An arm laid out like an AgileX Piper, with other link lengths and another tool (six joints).
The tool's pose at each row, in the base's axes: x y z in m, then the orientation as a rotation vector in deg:
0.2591, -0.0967, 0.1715, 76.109, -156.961, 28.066
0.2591, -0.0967, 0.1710, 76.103, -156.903, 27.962
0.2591, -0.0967, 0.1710, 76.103, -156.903, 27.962
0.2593, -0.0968, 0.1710, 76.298, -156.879, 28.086
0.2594, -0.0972, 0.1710, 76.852, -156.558, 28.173
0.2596, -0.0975, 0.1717, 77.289, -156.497, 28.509
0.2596, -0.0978, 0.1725, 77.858, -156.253, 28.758
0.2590, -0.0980, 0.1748, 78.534, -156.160, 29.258
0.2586, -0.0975, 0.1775, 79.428, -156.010, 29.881
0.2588, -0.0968, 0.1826, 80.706, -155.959, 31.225
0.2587, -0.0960, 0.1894, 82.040, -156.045, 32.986
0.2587, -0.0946, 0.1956, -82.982, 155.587, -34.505
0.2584, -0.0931, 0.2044, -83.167, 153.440, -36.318
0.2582, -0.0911, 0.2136, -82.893, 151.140, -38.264
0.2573, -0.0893, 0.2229, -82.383, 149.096, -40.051
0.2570, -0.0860, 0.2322, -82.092, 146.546, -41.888
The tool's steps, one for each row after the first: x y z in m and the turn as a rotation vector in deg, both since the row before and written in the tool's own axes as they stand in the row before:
-0.0001, 0.0001, 0.0005, -0.084, 0.034, -0.026
0.0000, 0.0000, 0.0000, 0.000, 0.000, 0.000
0.0000, -0.0002, 0.0000, 0.112, -0.057, -0.104
0.0002, -0.0003, 0.0001, 0.080, 0.000, -0.412
0.0002, -0.0005, -0.0006, 0.289, -0.115, -0.232
0.0004, -0.0004, -0.0007, 0.210, -0.049, -0.379
0.0010, -0.0002, -0.0022, 0.436, -0.186, -0.356
0.0004, -0.0001, -0.0027, 0.545, -0.236, -0.481
0.0003, -0.0012, -0.0050, 1.117, -0.411, -0.591
0.0007, -0.0015, -0.0066, 1.434, -0.506, -0.531
0.0000, -0.0012, -0.0062, 1.341, -0.506, -0.473
0.0005, -0.0020, -0.0087, 1.923, -0.706, -0.473
0.0000, -0.0022, -0.0091, 2.175, -0.841, -0.220
0.0004, -0.0022, -0.0093, 2.031, -0.751, -0.040
-0.0012, -0.0023, -0.0095, 2.282, -1.007, -0.266

